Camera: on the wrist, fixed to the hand. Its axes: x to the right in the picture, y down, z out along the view.
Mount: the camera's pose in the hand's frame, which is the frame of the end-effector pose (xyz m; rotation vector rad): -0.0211 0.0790 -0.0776 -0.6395 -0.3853 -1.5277
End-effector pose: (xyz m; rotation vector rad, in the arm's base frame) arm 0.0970 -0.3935 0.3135 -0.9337 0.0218 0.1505
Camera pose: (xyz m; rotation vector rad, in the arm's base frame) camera 0.0688 -0.4120 0.2059 -1.3069 -1.1280 -1.1399
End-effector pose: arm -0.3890 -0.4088 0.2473 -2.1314 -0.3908 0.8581
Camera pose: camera -0.3513 -0.5139 0.2318 -1.3912 -2.2944 0.1558
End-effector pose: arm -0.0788 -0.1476 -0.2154 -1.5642 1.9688 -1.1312
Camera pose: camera -0.1774 -0.0962 -0.2338 2.7159 -0.4733 0.2870
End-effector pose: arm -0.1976 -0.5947 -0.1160 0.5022 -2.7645 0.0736
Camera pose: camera -0.1826 -0.5053 -0.0490 2.2749 -1.7364 -1.2428
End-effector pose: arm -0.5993 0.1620 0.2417 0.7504 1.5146 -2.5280
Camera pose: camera -0.5270 0.1851 0.1583 0.8423 -1.8464 1.2378
